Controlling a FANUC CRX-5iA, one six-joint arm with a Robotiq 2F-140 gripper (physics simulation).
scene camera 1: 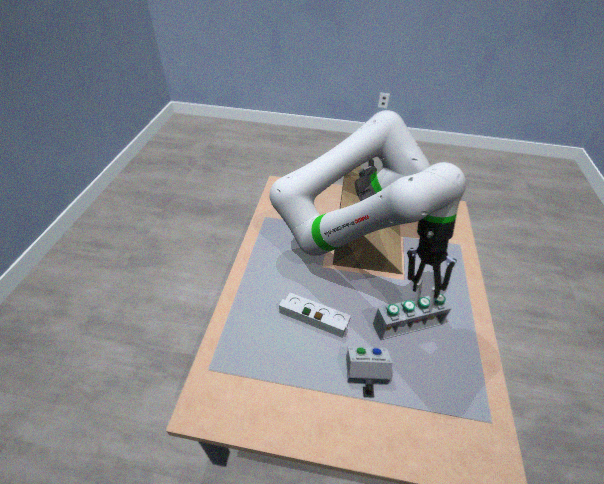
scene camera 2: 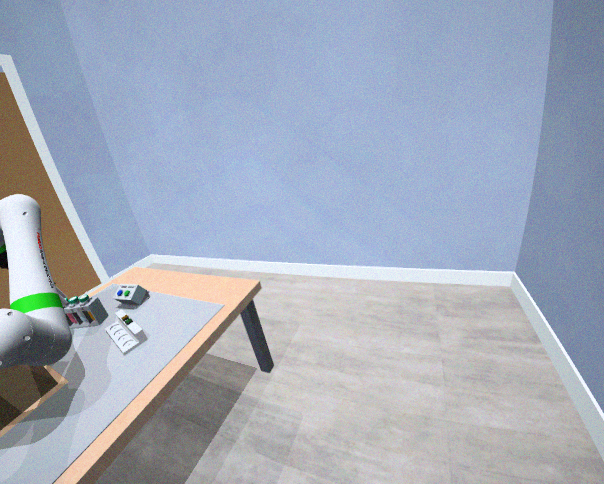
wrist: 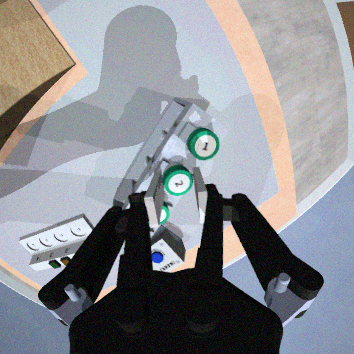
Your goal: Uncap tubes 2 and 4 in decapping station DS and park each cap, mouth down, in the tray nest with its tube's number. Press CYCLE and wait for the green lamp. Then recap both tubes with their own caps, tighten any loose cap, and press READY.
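Places are measured from the arm's base along level axes (x back, y left, z down), in millimetres.
Pixels of known places: gripper, fingertip midpoint: (scene camera 1: pixel 424 303) (scene camera 2: pixel 63 301) (wrist: pixel 177 180); arm's base, origin of the base link: (scene camera 1: pixel 366 196).
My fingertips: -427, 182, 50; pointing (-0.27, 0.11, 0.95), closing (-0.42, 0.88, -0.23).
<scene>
Ahead of a thing's pixels: the offset from my fingertips to its middle, as dx, dy, dz. "spot": to the spot under its first point. Level surfaces: height alone.
Decapping station DS @[-9, -24, +62] (scene camera 1: pixel 381 327) (scene camera 2: pixel 98 310) holds tubes with green-rimmed white caps. Cap 1 @[+21, +48, +0] (scene camera 1: pixel 440 299) (wrist: pixel 203 144), cap 2 @[+1, +0, +0] (scene camera 1: pixel 424 302) (wrist: pixel 178 181) and cap 3 @[-19, -48, +0] (scene camera 1: pixel 408 306) (wrist: pixel 163 214) sit in a row with cap 4 @[spot: -41, -97, -8] (scene camera 1: pixel 393 309), which is hidden in the wrist view. My gripper (scene camera 1: pixel 427 291) (wrist: pixel 177 180) is partly open, its fingers on either side of cap 2 in the wrist view with gaps beside it; their exact height is unclear. The white tray @[-16, -327, +87] (scene camera 1: pixel 327 323) (scene camera 2: pixel 123 336) shows nests without caps. The control box @[-179, -158, +72] (scene camera 1: pixel 369 372) (scene camera 2: pixel 133 298) has a green button @[-159, -182, +50] (scene camera 1: pixel 360 350) and a blue button @[-155, -138, +50] (scene camera 1: pixel 376 351) (wrist: pixel 157 257).
A wooden block (scene camera 1: pixel 375 252) (wrist: pixel 30 50) stands below the arm. A grey mat @[dz +114] (scene camera 1: pixel 282 357) (scene camera 2: pixel 166 327) covers part of the wooden table @[dz +117] (scene camera 1: pixel 302 418) (scene camera 2: pixel 231 289). A small dark piece @[spot: -249, -155, +90] (scene camera 1: pixel 368 389) sits at the control box's front. Caps 1 and 3 stand close beside cap 2.
</scene>
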